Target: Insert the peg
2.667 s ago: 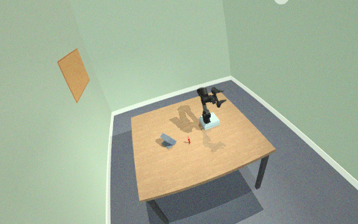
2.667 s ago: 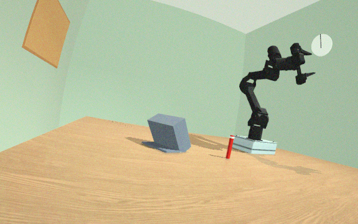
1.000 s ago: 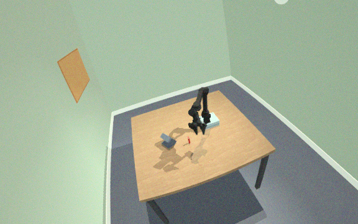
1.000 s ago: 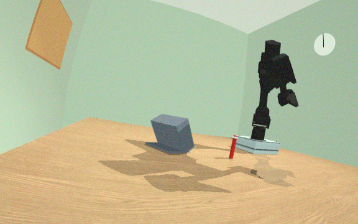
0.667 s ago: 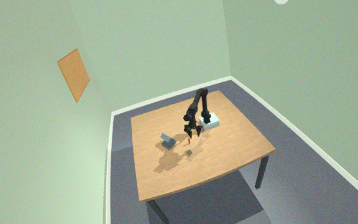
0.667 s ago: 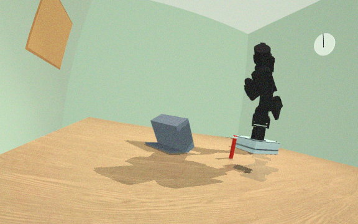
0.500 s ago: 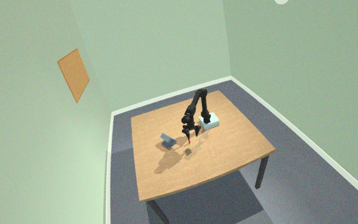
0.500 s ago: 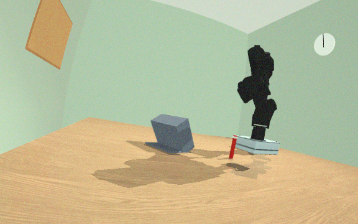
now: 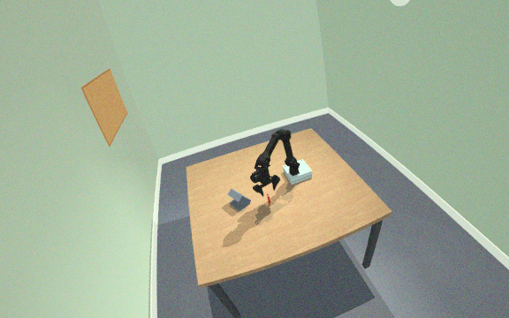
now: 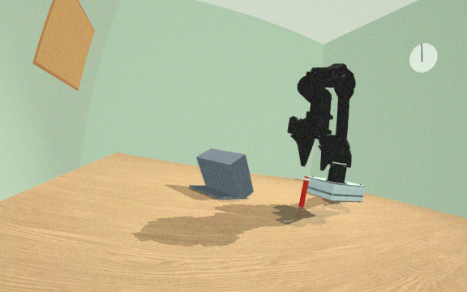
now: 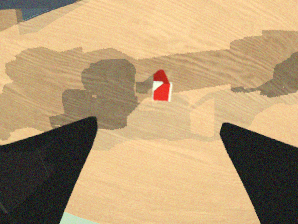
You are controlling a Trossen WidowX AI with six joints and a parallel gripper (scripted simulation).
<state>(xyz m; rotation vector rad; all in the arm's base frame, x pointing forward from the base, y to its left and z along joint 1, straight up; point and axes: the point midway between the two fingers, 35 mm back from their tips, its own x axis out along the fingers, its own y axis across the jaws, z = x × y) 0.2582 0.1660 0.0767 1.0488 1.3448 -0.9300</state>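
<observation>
The red peg lies 50 mm below my gripper tip and 20 mm to the right of it. Also, from my gripper tip: sloped panel: 190 mm ahead, 120 mm to the right, 50 mm below.
</observation>
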